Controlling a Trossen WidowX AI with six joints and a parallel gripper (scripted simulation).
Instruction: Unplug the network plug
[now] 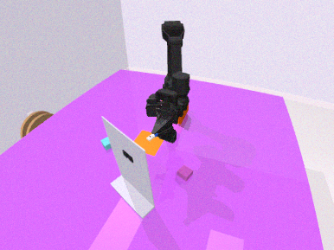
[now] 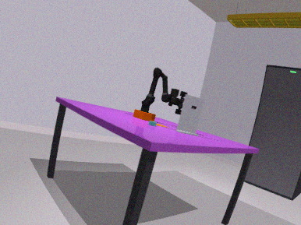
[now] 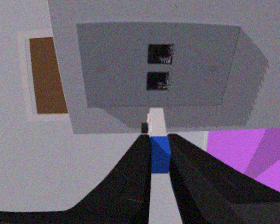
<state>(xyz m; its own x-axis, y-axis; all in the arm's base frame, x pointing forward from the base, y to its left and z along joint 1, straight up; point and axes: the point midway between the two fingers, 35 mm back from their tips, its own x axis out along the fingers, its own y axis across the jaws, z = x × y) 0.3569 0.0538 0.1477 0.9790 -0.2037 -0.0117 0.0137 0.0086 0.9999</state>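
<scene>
My gripper tip is now 210 mm above the orange marked square, 160 mm past it and 90 mm to the left of it. Also, from my gripper tip: network plug (10 mm ahead); then grey upright panel (90 mm below, 80 mm ahead, 50 mm to the right); then thin pale tab (10 mm ahead).
</scene>
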